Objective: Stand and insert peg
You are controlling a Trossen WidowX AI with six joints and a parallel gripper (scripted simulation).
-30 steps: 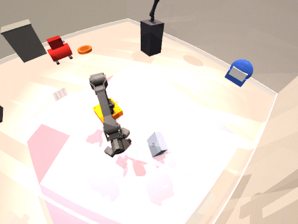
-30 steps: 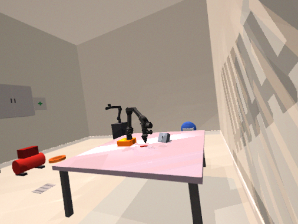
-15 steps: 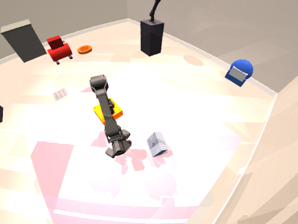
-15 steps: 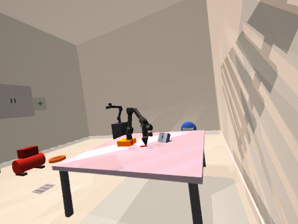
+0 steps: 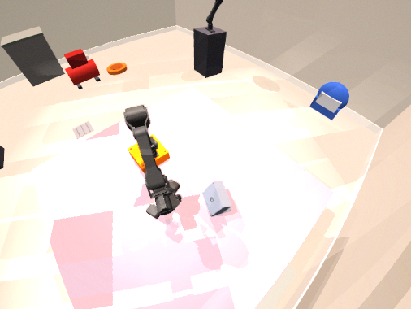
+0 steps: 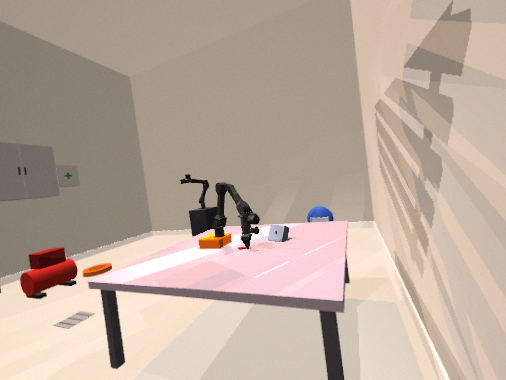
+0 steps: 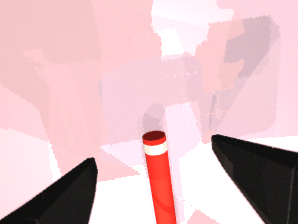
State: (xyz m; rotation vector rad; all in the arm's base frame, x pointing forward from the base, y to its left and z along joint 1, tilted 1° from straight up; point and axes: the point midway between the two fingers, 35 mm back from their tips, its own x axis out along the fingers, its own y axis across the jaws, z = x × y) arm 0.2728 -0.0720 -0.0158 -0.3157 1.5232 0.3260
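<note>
The peg lies 1 cm behind my gripper tip and 1 cm to the right of it. Also, from my gripper tip: sloped panel 13 cm ahead, 20 cm to the left, 4 cm above.
</note>
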